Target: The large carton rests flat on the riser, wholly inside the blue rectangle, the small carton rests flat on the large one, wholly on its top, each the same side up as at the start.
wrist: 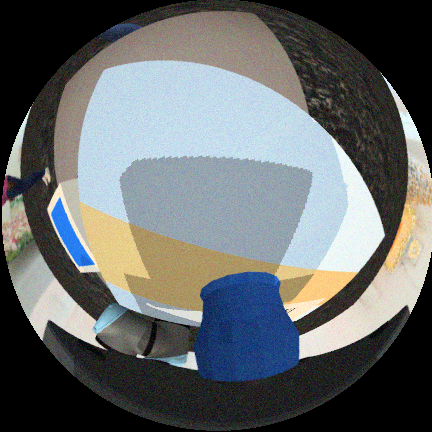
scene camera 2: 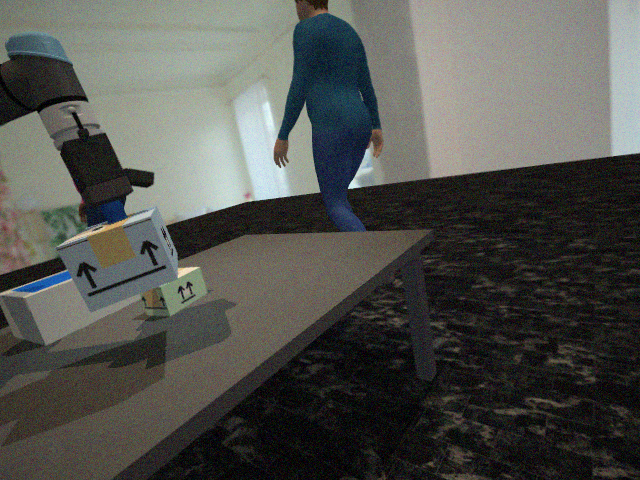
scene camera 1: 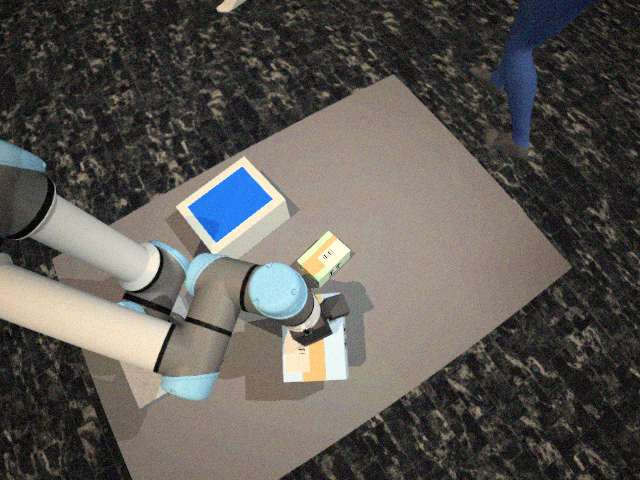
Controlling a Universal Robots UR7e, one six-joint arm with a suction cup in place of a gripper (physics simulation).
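Observation:
The large carton (scene camera 1: 336, 361) (scene camera 2: 113, 248) (wrist: 200, 115), pale blue with an orange tape band, hangs in the air above the table, its arrows pointing up. My gripper (scene camera 1: 312, 335) (scene camera 2: 105, 212) (wrist: 240, 282), a blue suction cup, is shut on its top face. The small carton (scene camera 1: 325, 255) (scene camera 2: 180, 291), green with an orange band, rests on the table; the large carton partly covers it in scene camera 2. It does not show in the wrist view. The riser (scene camera 1: 258, 232) (scene camera 2: 62, 315) (wrist: 70, 192) is a white block with a blue rectangle (scene camera 1: 232, 201) (scene camera 2: 43, 281) (wrist: 70, 235) on top, bearing no carton.
The small carton stands between the large carton and the riser's near side in scene camera 1. The brown table (scene camera 1: 423, 180) (scene camera 2: 289, 268) has a corner at the right. A person in blue (scene camera 1: 521, 93) (scene camera 2: 336, 87) is beyond the table. The arm's links extend over the table's left part.

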